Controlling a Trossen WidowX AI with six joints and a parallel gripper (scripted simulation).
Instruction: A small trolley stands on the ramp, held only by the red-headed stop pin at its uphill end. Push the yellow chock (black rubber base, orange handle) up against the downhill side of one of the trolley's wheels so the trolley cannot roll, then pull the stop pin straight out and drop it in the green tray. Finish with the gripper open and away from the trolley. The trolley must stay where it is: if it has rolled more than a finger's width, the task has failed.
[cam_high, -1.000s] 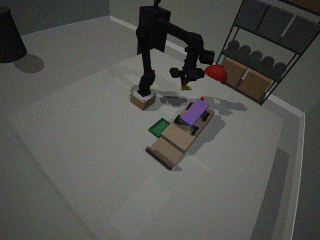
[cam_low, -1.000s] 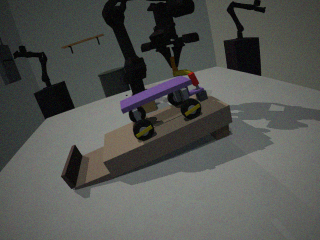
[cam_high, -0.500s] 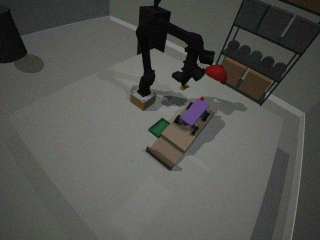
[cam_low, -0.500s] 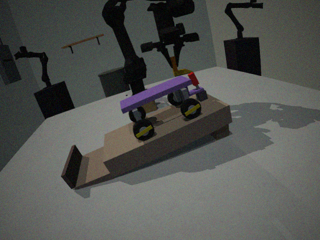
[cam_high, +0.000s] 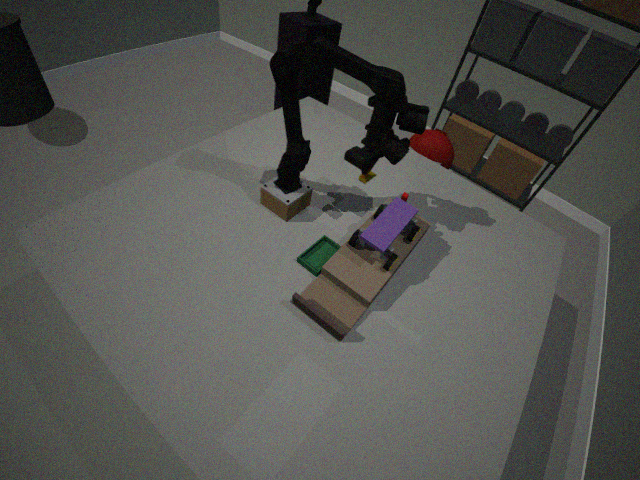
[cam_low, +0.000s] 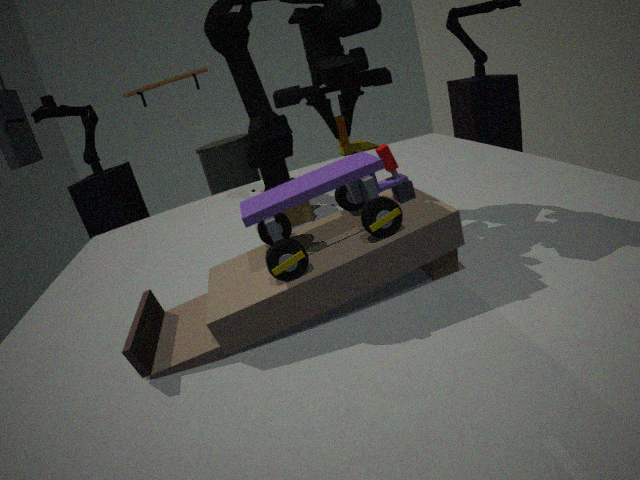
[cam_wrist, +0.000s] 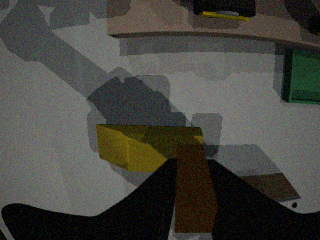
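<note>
Right now the red-headed stop pin is 12 cm ahead of my gripper tip, 5 cm to the left of it and 4 cm below it. Also, from my gripper tip: trolley (16 cm ahead, 6 cm to the right, 6 cm below); brown ramp (16 cm ahead, 7 cm to the right, 12 cm below); yellow chock (2 cm to the left, 1 cm below).
</note>
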